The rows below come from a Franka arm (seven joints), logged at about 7 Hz.
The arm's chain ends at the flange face. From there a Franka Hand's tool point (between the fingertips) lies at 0.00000 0.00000 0.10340 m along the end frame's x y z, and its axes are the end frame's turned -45 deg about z.
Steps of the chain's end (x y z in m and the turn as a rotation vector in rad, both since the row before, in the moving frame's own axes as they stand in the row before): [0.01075 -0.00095 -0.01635 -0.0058 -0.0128 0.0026]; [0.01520 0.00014 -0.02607 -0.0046 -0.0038 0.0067]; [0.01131 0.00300 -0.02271 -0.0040 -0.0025 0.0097]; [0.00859 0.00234 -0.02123 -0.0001 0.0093 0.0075]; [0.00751 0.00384 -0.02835 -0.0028 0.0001 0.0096]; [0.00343 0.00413 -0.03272 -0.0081 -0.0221 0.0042]
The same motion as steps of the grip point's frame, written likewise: [0.00691 0.00642 -0.01636 0.0049 -0.0132 0.0026]; [0.01003 0.01090 -0.02607 -0.0006 -0.0059 0.0067]; [0.00540 0.01023 -0.02271 -0.0011 -0.0046 0.0097]; [0.00509 0.00842 -0.02123 -0.0066 0.0065 0.0075]; [0.00240 0.00824 -0.02835 -0.0021 -0.0019 0.0096]; [-0.00270 0.00432 -0.03275 0.0099 -0.0214 0.0042]
